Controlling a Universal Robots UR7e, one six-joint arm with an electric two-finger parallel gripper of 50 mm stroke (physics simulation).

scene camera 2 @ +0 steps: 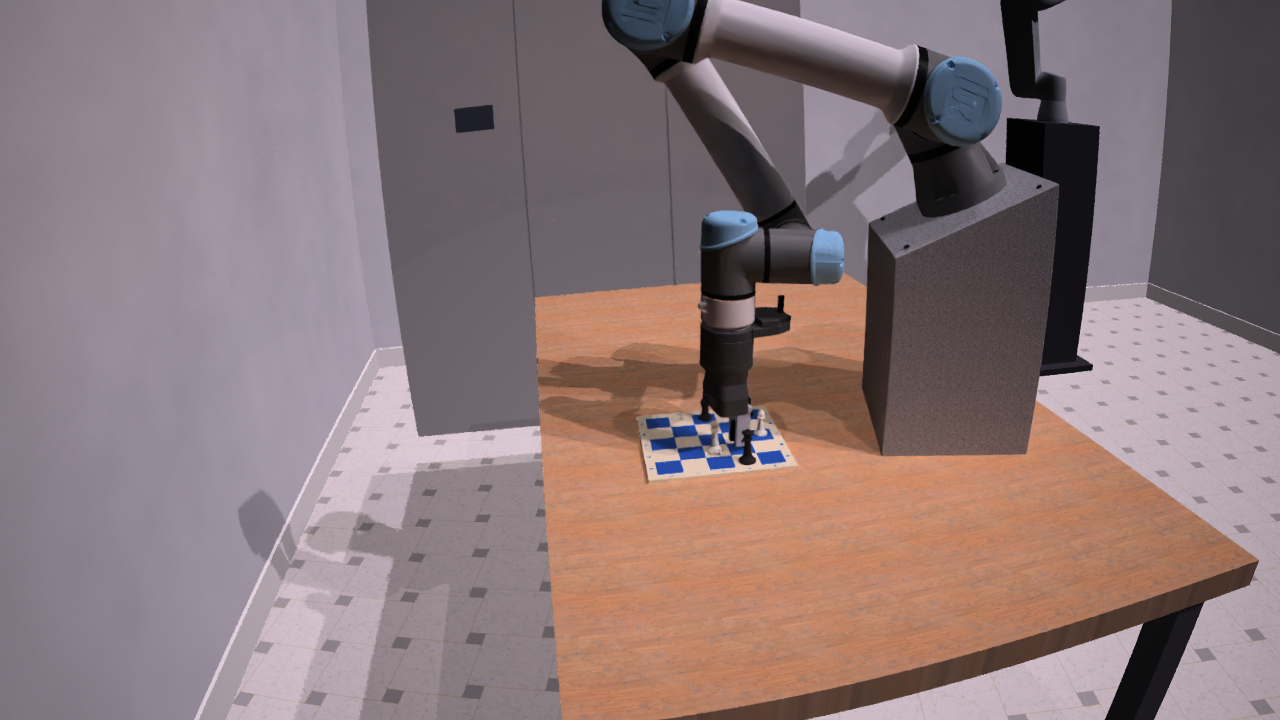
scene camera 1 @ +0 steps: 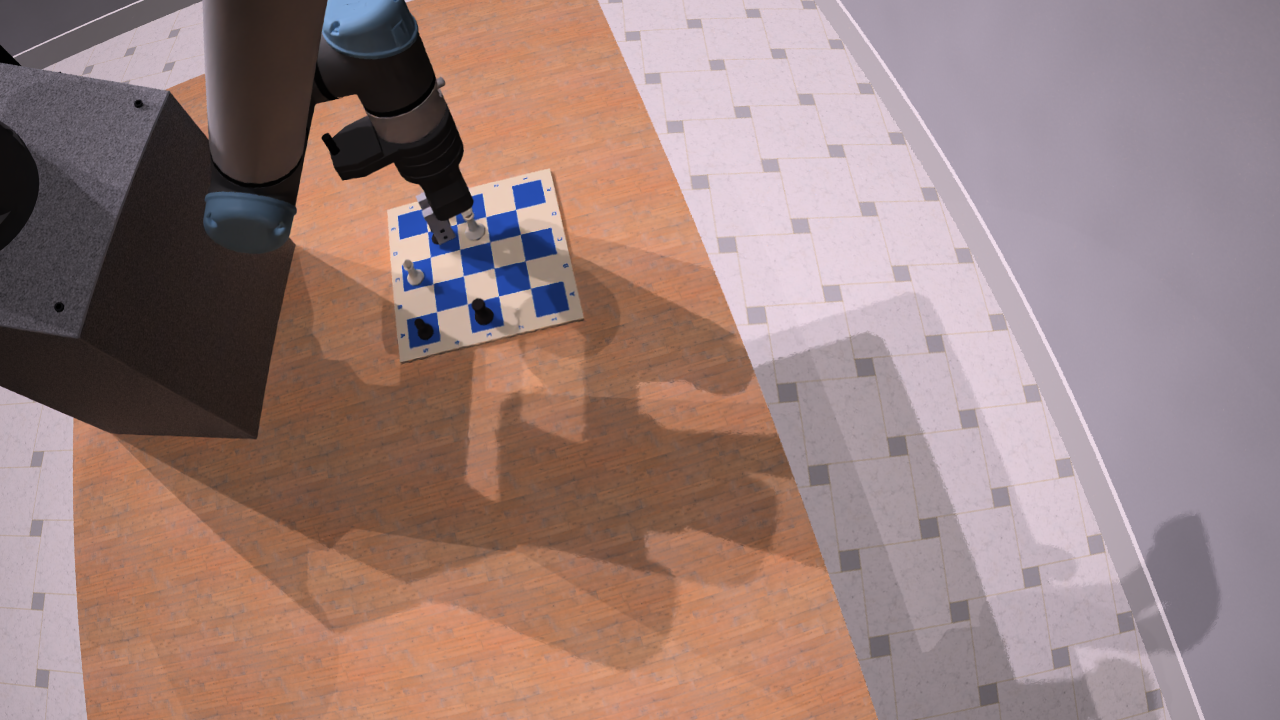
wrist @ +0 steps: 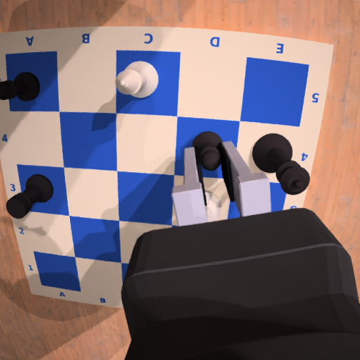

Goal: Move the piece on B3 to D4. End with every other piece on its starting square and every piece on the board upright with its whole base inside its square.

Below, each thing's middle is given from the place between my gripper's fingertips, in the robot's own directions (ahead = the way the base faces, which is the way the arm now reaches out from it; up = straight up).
Now: hand 10 mm past the tall black piece (wrist: 272,152), 40 mm to the right of it and 10 mm below it. The rest, counted from my hand: board (scene camera 1: 521,268) 30 mm ahead, 40 mm to the right, 20 mm below.
